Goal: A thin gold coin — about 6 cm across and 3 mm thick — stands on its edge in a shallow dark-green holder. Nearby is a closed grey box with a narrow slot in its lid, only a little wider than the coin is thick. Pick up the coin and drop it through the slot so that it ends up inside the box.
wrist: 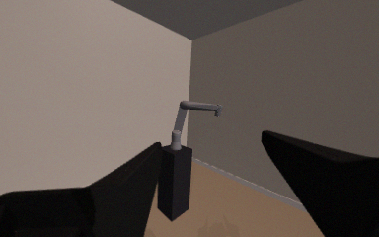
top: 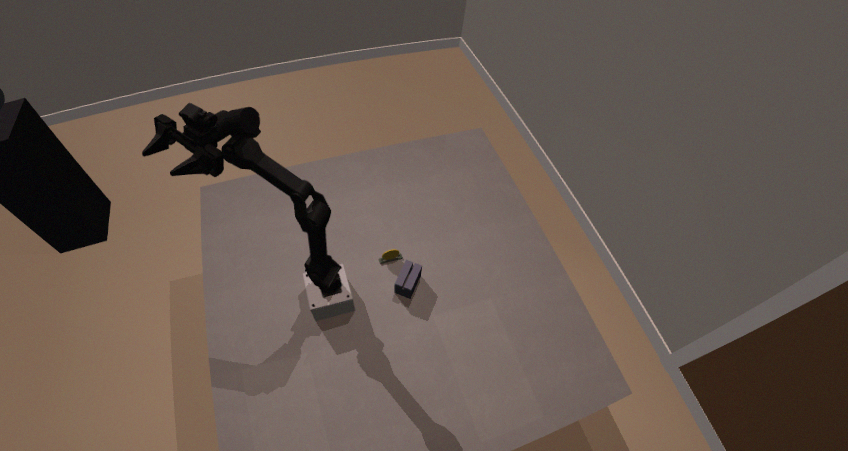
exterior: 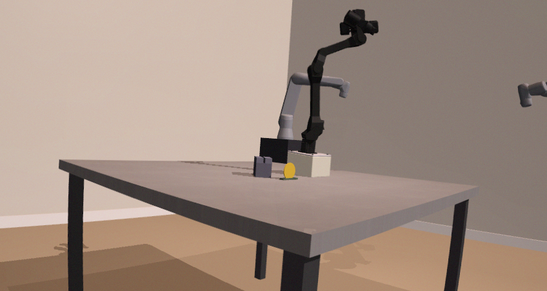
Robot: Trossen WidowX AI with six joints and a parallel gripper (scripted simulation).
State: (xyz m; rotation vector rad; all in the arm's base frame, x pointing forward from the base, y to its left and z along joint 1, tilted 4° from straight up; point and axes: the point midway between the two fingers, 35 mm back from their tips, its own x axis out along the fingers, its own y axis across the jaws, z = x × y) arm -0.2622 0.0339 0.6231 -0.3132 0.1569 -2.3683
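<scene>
The gold coin lies 51 cm ahead of my gripper tip, 3 cm to the left of it and 70 cm below it.
</scene>
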